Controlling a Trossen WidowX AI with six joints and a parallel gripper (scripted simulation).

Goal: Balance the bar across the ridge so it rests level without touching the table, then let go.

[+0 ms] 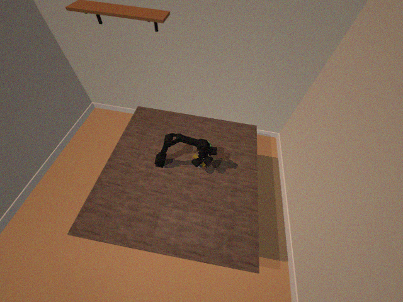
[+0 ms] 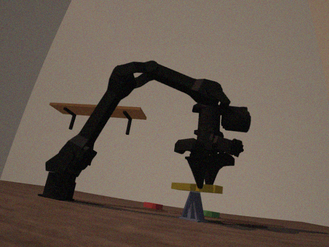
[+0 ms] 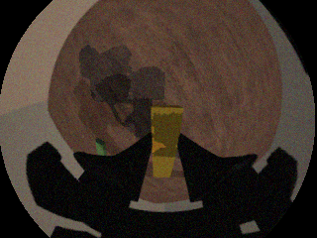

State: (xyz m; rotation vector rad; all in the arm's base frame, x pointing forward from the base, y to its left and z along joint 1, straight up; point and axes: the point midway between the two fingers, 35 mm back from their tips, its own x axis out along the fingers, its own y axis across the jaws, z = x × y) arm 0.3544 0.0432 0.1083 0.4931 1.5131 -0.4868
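My gripper tip is now 2 cm to the right of the yellow bar and 2 cm past it. The rest, counted from my gripper tip: small red block (24 cm to the left, 17 cm behind, 7 cm below); small green block (25 cm to the left, 7 cm below, 3 cm ahead).
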